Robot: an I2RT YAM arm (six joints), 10 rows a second.
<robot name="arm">
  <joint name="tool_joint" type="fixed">
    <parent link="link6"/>
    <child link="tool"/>
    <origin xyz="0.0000 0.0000 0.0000" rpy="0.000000 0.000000 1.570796"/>
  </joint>
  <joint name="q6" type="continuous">
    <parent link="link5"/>
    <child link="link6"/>
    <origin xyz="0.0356 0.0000 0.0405" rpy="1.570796 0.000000 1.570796"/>
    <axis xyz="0 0 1"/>
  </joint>
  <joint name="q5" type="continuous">
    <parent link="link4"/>
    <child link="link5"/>
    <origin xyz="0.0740 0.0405 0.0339" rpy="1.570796 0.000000 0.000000"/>
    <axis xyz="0 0 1"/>
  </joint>
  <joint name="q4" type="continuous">
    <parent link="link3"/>
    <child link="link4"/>
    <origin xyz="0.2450 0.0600 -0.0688" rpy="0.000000 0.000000 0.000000"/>
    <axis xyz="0 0 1"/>
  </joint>
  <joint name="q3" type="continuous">
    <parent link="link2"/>
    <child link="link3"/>
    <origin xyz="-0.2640 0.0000 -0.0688" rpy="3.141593 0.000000 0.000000"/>
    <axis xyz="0 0 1"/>
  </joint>
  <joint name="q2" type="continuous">
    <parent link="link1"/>
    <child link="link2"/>
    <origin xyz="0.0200 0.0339 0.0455" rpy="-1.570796 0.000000 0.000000"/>
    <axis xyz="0 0 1"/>
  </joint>
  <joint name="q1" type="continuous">
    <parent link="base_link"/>
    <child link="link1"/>
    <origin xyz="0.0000 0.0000 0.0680" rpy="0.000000 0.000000 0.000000"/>
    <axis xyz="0 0 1"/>
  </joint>
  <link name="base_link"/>
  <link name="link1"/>
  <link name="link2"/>
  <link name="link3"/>
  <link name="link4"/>
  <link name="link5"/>
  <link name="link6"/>
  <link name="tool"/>
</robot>
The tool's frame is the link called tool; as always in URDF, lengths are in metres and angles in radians. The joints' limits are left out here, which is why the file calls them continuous.
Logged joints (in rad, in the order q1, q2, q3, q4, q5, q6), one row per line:
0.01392 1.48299 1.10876 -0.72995 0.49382 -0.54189
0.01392 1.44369 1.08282 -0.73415 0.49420 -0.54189
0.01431 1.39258 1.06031 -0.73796 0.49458 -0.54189
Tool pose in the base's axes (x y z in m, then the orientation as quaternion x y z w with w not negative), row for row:
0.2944 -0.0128 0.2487 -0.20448 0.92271 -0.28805 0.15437
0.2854 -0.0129 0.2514 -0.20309 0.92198 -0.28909 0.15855
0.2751 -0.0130 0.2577 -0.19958 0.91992 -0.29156 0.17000
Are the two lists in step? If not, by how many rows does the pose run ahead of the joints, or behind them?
They are in step.
